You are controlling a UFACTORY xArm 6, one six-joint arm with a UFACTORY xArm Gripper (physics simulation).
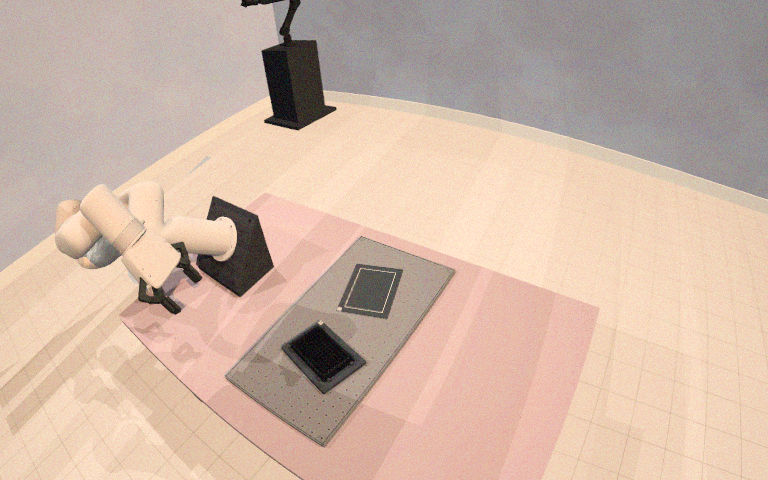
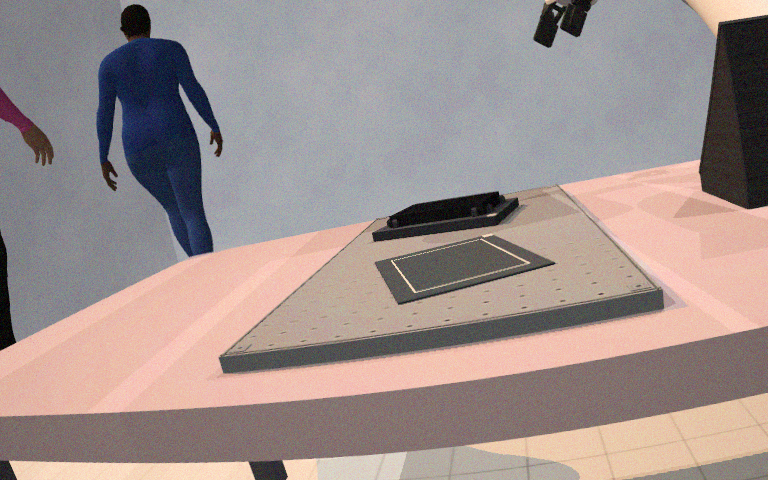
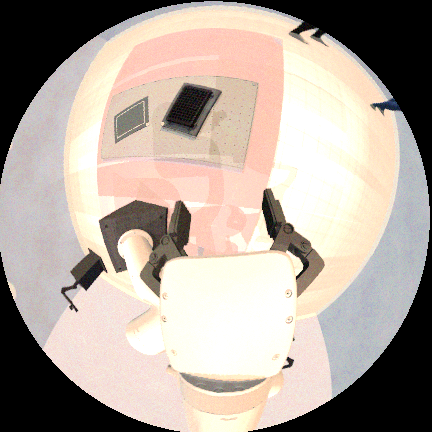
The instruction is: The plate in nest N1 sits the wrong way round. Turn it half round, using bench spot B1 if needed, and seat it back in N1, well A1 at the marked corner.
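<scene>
The black plate lies flat in nest N1, a dark grey frame with a pale mark at one corner. The wells show as a fine dark grid; which corner holds A1 cannot be made out. Bench spot B1 is a flat dark rectangle with a cream outline and a pale corner mark, with nothing on it. My gripper is open and empty, raised in the air beside the robot's base, well apart from the plate.
Nest and spot are on a grey perforated board on the pink table top. The black base mount stands beside the board. A person in blue stands beyond the table.
</scene>
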